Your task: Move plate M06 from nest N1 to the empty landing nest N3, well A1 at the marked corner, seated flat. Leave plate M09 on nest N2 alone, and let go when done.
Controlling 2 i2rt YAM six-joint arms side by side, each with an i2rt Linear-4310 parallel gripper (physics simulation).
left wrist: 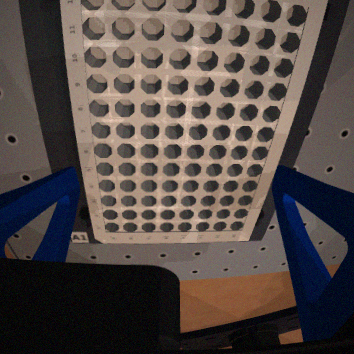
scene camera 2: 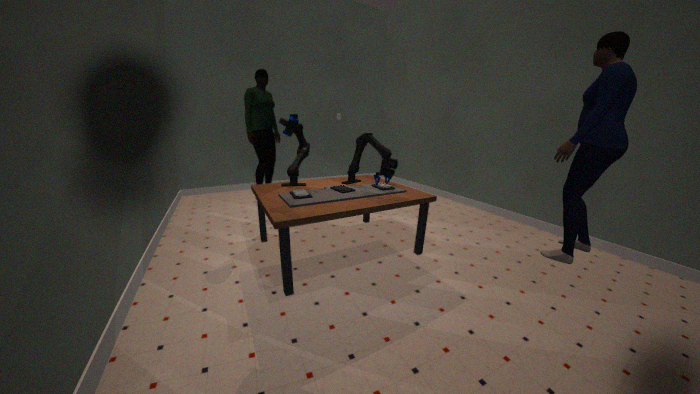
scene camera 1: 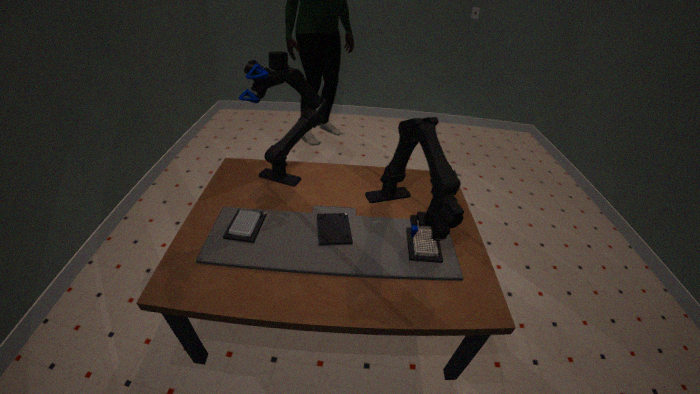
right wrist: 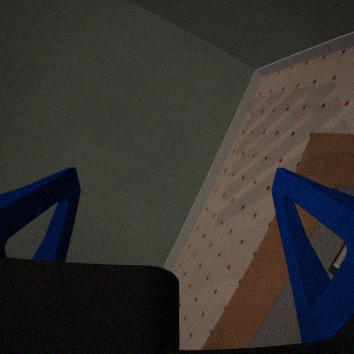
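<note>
A pale well plate [scene camera 1: 425,245] [scene camera 2: 385,186] [left wrist: 175,120] sits in a dark nest [left wrist: 42,100] at the mat's right, its first row by the nest's A1 tag [left wrist: 79,237]. My left gripper [scene camera 1: 427,231] [scene camera 2: 382,182] [left wrist: 175,176] is open, one finger at each long side of this plate. A second pale plate [scene camera 1: 245,222] [scene camera 2: 301,192] sits in the left nest [scene camera 1: 240,238]. The middle nest [scene camera 1: 334,229] [scene camera 2: 343,189] holds no plate and has a small light mark at its back right corner. Plate and nest names are unreadable. My right gripper [scene camera 1: 250,84] [scene camera 2: 289,126] [right wrist: 175,178] is open, high above the table.
The grey perforated mat [scene camera 1: 290,255] [scene camera 2: 320,197] [right wrist: 275,320] lies on the wooden table [scene camera 1: 310,300] [scene camera 2: 350,207]. A person in green [scene camera 1: 320,20] [scene camera 2: 260,110] stands behind the table. A person in blue [scene camera 2: 605,105] stands at the right in scene camera 2.
</note>
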